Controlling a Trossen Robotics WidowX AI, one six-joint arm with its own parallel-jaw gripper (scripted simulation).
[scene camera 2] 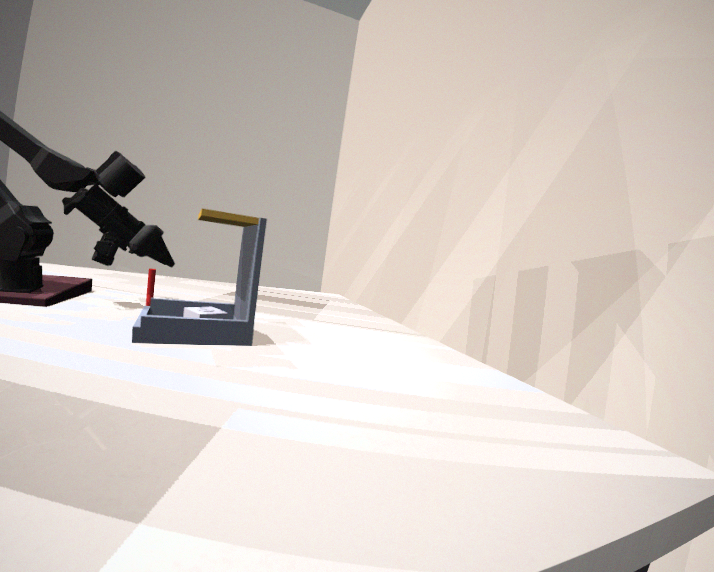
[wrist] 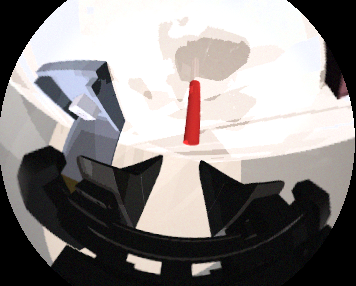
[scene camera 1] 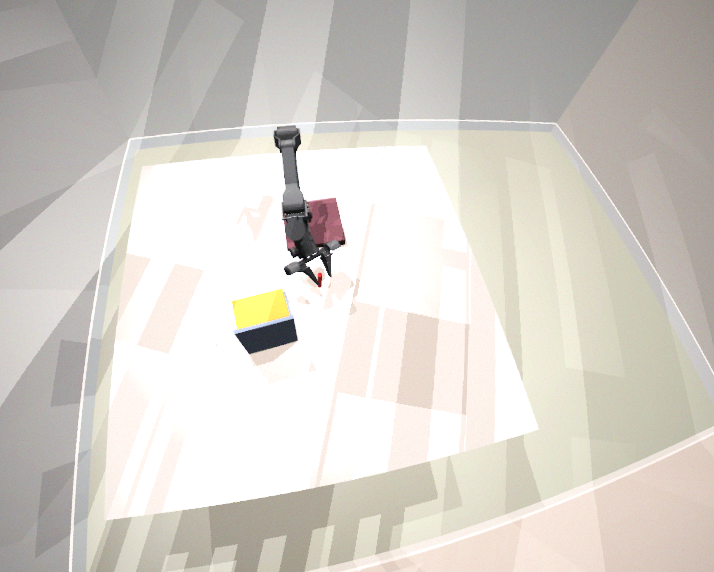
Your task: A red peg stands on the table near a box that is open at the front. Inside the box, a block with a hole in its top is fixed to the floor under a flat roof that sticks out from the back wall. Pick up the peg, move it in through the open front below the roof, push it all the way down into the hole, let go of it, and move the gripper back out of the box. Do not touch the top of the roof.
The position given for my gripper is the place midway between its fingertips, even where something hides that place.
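There's a red peg [wrist: 191, 130] here, and a box wall [scene camera 2: 252, 241], and the wrist view also shows the box wall [wrist: 97, 139]. You'd see my gripper [scene camera 2: 169, 264] as well; scene camera 1 shows my gripper [scene camera 1: 324, 281] too, and so does the wrist view, with my gripper [wrist: 181, 161] in it.
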